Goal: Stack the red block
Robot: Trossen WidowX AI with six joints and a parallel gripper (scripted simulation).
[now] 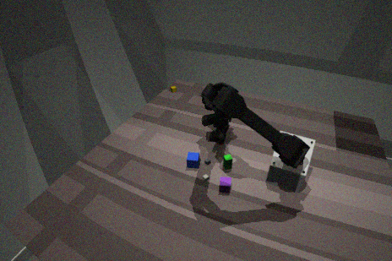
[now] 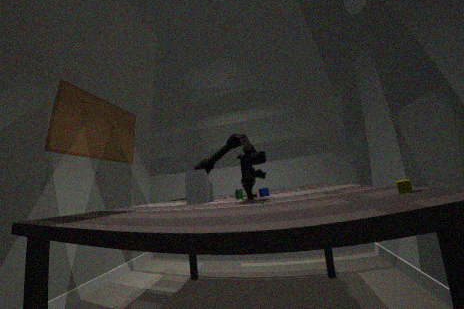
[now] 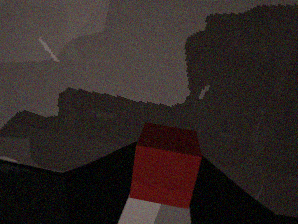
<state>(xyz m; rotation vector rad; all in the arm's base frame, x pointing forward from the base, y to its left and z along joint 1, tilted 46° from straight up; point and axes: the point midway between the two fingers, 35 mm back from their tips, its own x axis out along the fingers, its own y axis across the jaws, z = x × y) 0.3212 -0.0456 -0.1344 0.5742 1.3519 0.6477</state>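
The purple block lies 90 mm behind my gripper tip, 240 mm to the left of it and 10 mm above it. Round my gripper tip: yellow block: 440 mm ahead, 390 mm to the right; then red block: 10 mm above; then blue block: 70 mm ahead, 170 mm to the left, 10 mm above.
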